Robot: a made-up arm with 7 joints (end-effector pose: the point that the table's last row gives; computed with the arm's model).
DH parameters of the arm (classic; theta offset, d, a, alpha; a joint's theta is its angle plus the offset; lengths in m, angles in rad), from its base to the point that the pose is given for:
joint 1: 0 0.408 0 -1.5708
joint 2: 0 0 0 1.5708
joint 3: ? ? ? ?
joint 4: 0 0 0.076 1.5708
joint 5: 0 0.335 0 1.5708
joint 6: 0 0 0.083 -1.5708
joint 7: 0 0.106 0 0
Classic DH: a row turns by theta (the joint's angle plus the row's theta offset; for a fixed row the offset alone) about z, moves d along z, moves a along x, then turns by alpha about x.
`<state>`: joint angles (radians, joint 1 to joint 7).
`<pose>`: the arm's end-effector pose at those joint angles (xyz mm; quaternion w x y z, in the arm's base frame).
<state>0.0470 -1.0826 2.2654 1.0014 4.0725 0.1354 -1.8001</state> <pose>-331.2 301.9 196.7 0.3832 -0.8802 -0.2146 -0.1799</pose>
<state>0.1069 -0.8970 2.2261 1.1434 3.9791 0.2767 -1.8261</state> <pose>-432.8 324.9 299.8 0.5107 -0.8182 -0.2583 -0.0556</pose>
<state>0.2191 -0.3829 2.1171 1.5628 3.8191 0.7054 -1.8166</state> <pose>-516.5 350.0 742.9 0.8098 -0.5192 -0.0915 0.2575</pose>
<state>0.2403 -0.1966 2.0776 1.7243 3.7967 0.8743 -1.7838</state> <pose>-433.1 357.1 914.6 0.8628 -0.3742 0.0529 0.3358</pose>
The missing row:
joint 3: 0 0.394 0.059 1.5708
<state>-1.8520 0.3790 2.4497 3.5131 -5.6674 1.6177 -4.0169</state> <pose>-180.4 -268.8 1128.8 0.8894 -0.4119 0.1855 0.0697</pose>
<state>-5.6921 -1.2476 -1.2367 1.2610 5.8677 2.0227 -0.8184</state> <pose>46.8 -435.1 558.7 0.3372 -0.9042 -0.2283 -0.1291</pose>
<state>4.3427 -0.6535 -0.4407 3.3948 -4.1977 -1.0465 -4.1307</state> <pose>89.5 485.6 915.1 0.7764 -0.2226 -0.4842 -0.3365</pose>
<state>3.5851 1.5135 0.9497 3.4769 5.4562 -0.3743 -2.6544</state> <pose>-698.0 -188.8 646.4 0.3353 0.4393 -0.1346 -0.8225</pose>
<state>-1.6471 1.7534 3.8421 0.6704 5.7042 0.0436 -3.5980</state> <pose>-333.7 -163.4 691.9 0.8961 -0.4122 -0.1637 0.0183</pose>
